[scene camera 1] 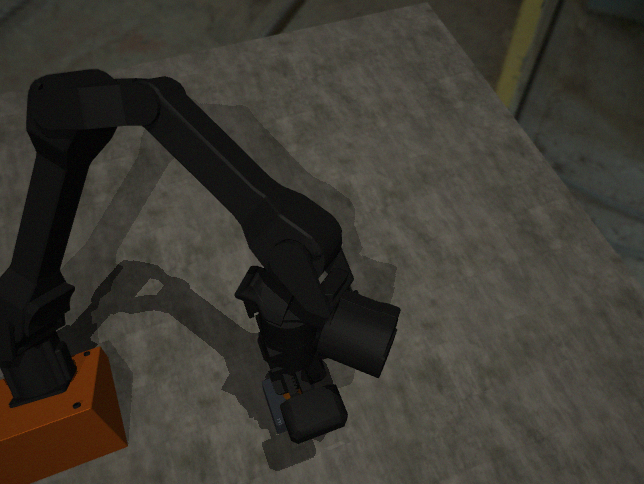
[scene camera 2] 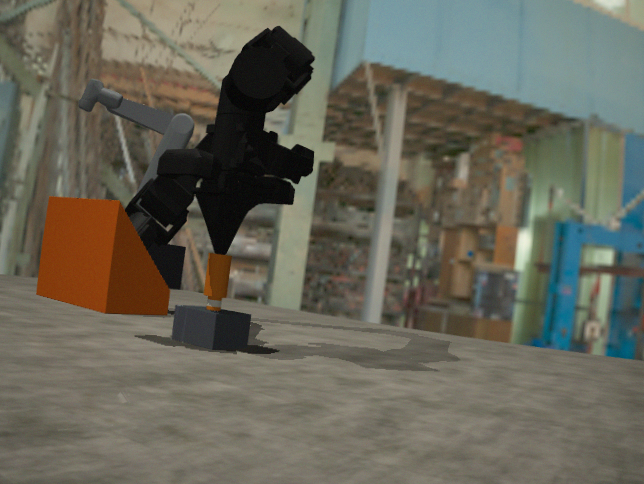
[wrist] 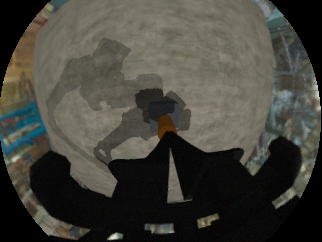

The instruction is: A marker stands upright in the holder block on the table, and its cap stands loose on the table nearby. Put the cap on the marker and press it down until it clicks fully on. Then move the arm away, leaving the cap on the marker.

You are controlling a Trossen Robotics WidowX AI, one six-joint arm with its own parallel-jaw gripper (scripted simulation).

Path:
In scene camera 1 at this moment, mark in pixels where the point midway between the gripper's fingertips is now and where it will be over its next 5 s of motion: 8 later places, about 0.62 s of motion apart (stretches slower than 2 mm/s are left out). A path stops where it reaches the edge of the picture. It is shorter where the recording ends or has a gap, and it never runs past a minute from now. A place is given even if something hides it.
My gripper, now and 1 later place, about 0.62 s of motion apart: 292, 378; 292, 360

